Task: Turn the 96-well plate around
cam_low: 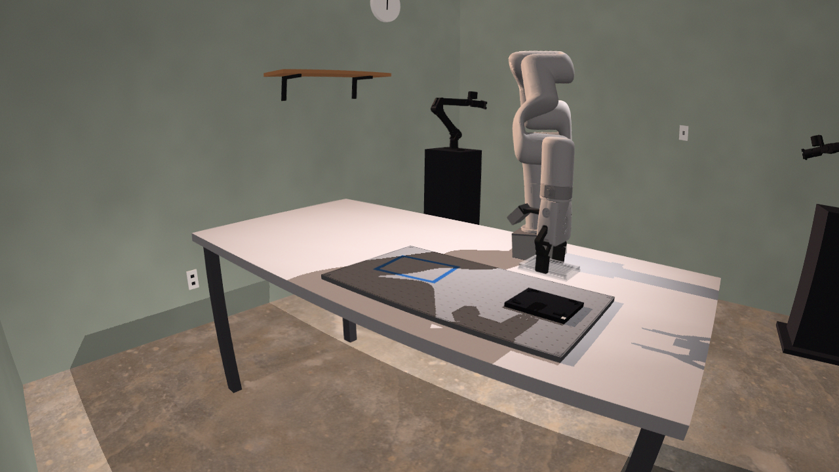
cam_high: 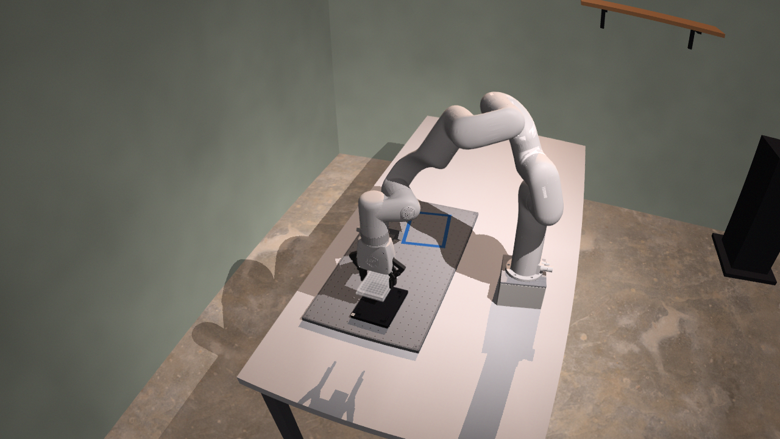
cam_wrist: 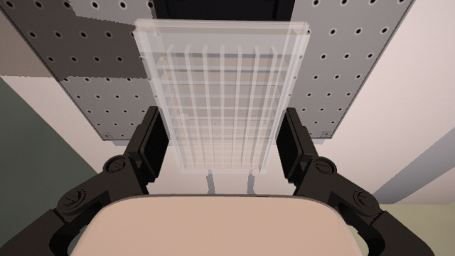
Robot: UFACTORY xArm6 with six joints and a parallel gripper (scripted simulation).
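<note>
My hand is 10 cm above the black plate nest N1. From my hand the other things lie so: white A1 label: 6 cm ahead, 7 cm to the left, 10 cm below; then clear 96-well plate: 1 cm below.
</note>
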